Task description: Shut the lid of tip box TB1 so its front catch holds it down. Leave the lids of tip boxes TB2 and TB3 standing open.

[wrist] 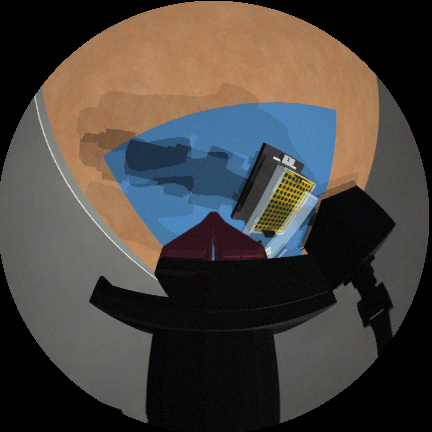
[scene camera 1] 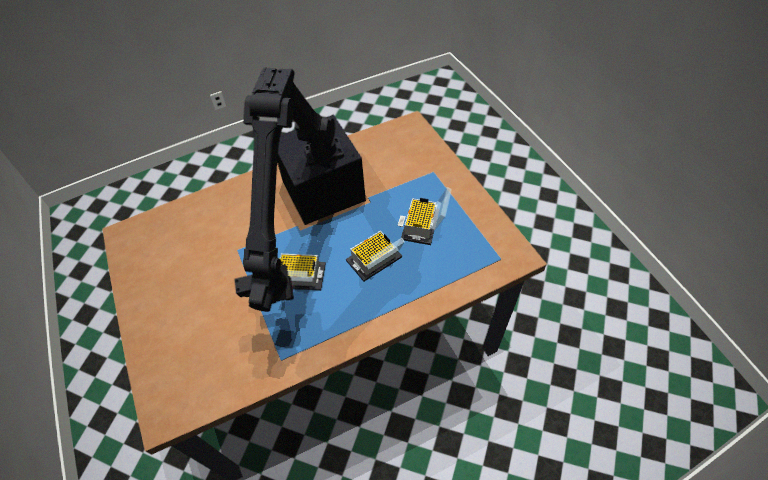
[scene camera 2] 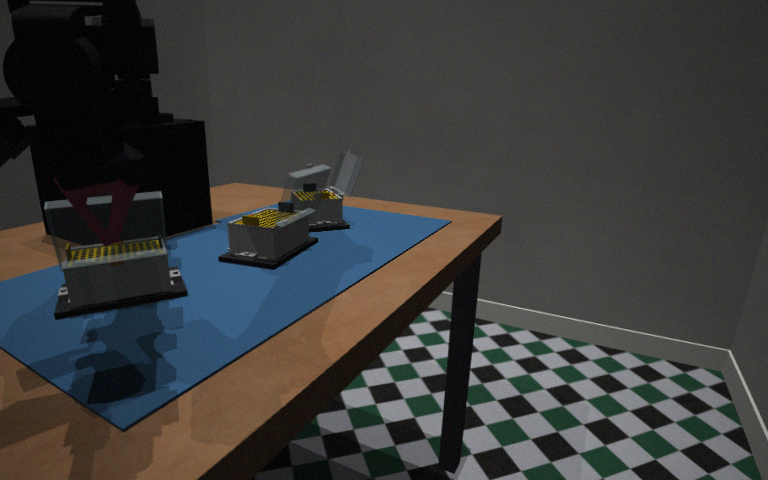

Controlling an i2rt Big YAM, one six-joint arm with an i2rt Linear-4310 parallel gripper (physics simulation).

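Where they show: gripper, fingertip midpoint: [wrist: 212, 216] [scene camera 1: 286, 294] [scene camera 2: 110, 243]; arm's base at its link origin: [wrist: 357, 268] [scene camera 1: 324, 152] [scene camera 2: 136, 122].
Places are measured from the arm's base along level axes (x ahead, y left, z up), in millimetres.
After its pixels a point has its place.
Observation:
The left tip box [scene camera 1: 299, 264] [scene camera 2: 121, 277] {x 349, y -192, z -177 mm} [wrist: 284, 202] {x 372, y -245, z -89 mm} has a yellow rack in a grey body on a dark base. Its clear lid [scene camera 2: 147, 217] {x 398, y -169, z -96 mm} [wrist: 298, 220] {x 368, y -240, z -69 mm} stands up along the back. The middle tip box [scene camera 1: 373, 250] [scene camera 2: 252, 237] {x 343, y 16, z -173 mm} and right tip box [scene camera 1: 420, 216] [scene camera 2: 328, 212] {x 289, y 243, z -181 mm} also have open lids. The labels are too small to tell which is TB1, TB2 or TB3. My gripper [scene camera 2: 110, 240] {x 434, y -226, z -107 mm} [wrist: 212, 216] {x 434, y -226, z -107 mm} is shut and empty, its maroon tips pointing down near the left box; scene camera 2 shows them overlapping its lid, contact unclear. Scene camera 1 hides the tips.
The boxes stand on a blue mat [scene camera 1: 339, 322] {x 513, y -96, z -214 mm} [scene camera 2: 226, 316] {x 476, y -124, z -214 mm} [wrist: 225, 120] {x 391, y -304, z -214 mm} on the wooden table [scene camera 1: 181, 316] {x 342, y -580, z -217 mm} [scene camera 2: 368, 300] {x 572, y 27, z -217 mm} [wrist: 200, 55] {x 418, y -411, z -217 mm}. The black arm base [scene camera 1: 322, 181] {x 89, y -31, z -40 mm} [scene camera 2: 181, 175] {x 77, y 45, z -103 mm} stands behind the mat. The arm's shadow falls across the mat's near left corner.

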